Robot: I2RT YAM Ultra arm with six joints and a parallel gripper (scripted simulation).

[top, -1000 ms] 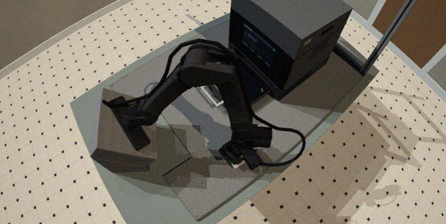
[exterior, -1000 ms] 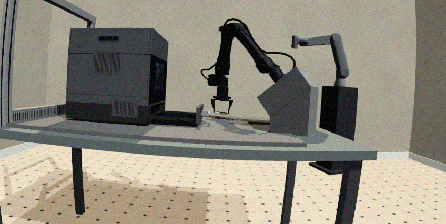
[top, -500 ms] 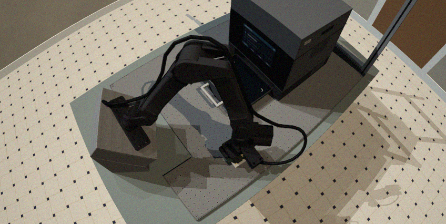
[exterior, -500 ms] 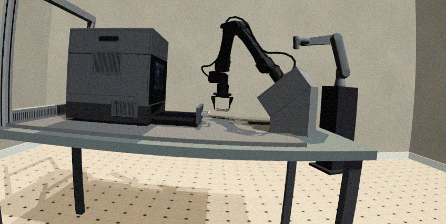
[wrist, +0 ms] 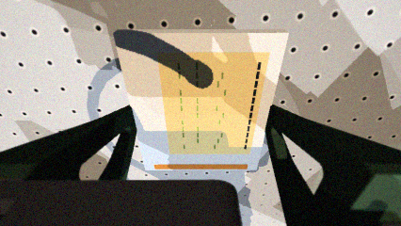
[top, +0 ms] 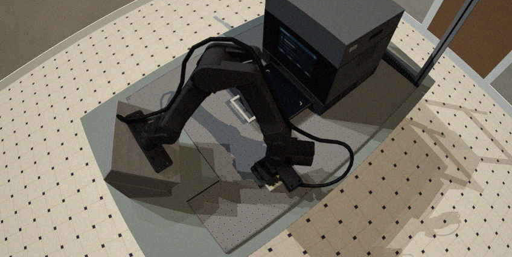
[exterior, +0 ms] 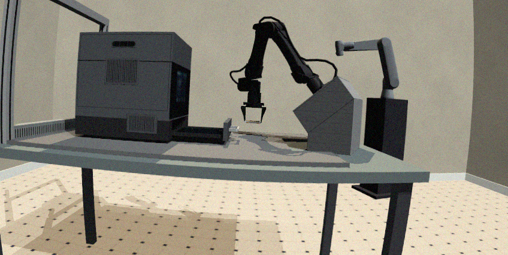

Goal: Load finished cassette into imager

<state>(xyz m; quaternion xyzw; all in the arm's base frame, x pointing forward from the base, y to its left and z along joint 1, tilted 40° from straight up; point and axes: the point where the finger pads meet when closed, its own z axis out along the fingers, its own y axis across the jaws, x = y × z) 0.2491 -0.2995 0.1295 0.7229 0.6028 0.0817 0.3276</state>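
My gripper is now 28 cm short of the drawer, 19 cm to the right of it and 3 cm above it. The rest, counted from my hand: cassette (1 cm below).
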